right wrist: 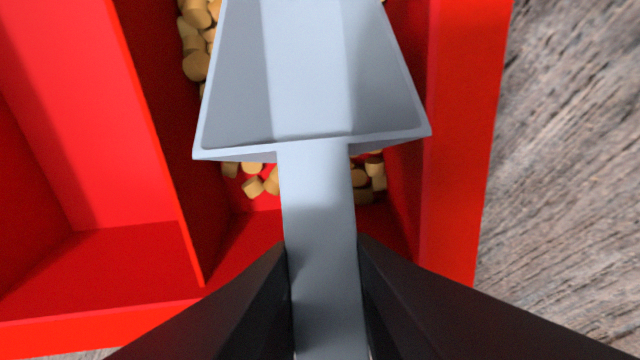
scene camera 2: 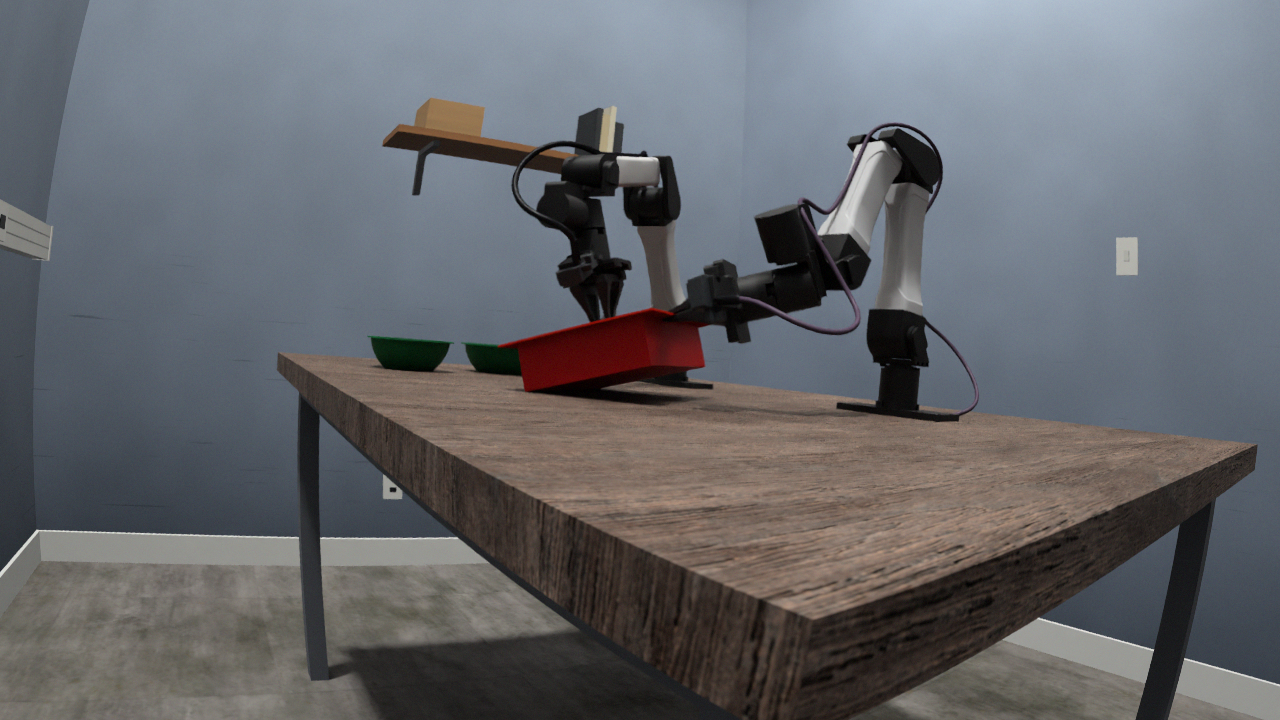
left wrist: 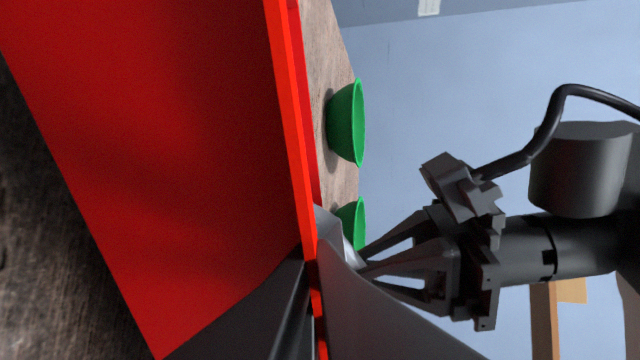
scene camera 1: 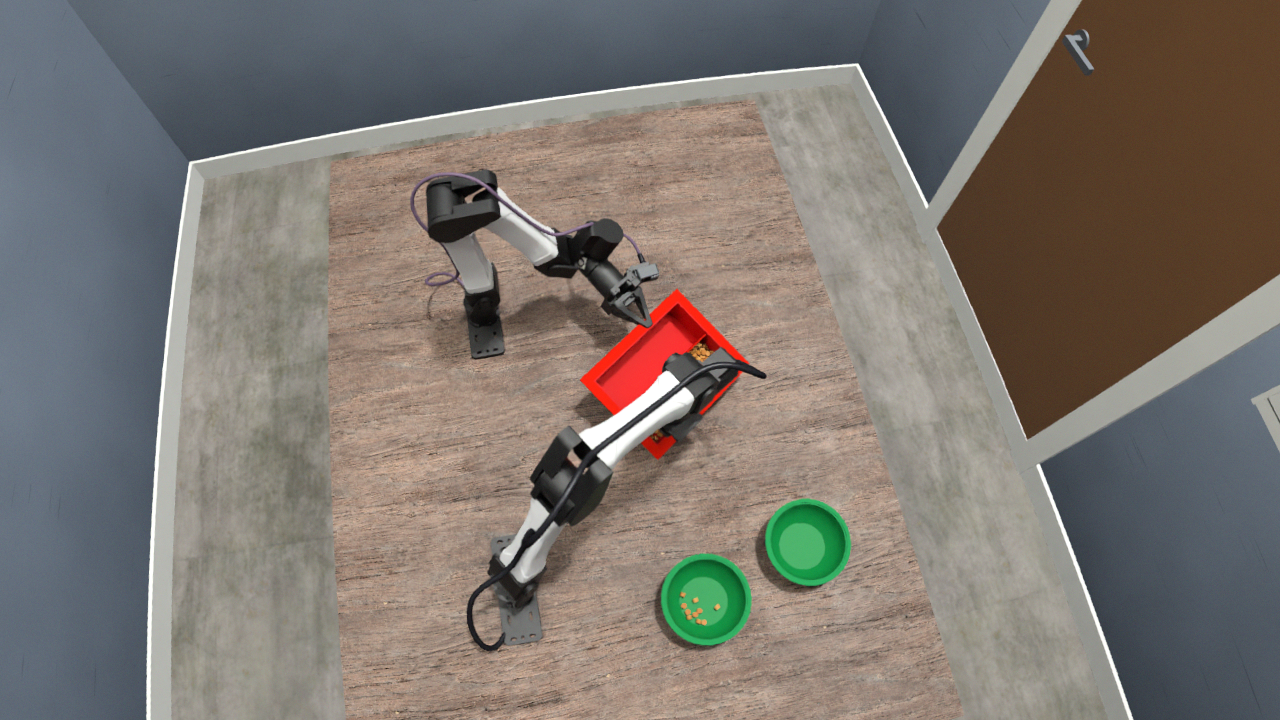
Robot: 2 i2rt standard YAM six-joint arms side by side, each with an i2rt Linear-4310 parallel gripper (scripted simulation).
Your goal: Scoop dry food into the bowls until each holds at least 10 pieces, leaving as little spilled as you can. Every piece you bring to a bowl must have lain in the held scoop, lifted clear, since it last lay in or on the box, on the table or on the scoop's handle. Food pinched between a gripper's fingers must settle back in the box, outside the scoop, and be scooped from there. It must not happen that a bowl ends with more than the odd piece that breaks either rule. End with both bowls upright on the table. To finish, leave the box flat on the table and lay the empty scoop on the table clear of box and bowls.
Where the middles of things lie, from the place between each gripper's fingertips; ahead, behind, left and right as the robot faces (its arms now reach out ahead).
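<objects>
The grey scoop is 170 mm to the right of my left hand (scene camera 1: 650, 326), 10 mm ahead of it and 40 mm below it. By its middle, the scoop is nearer to my right hand than to my left hand. As for the red box, it is 20 mm ahead of my left hand, 90 mm to the right of it and 40 mm below it.
From my right hand, the red box (scene camera 2: 639, 345) is 10 cm to the left, 4 cm ahead and 3 cm below. With the grey scoop (right wrist: 306, 92), my right hand is 3 cm above it, 3 cm to the right of it and 2 cm short of it. Going by their middles, the scoop is the nearest to my right hand of the things named here.
</objects>
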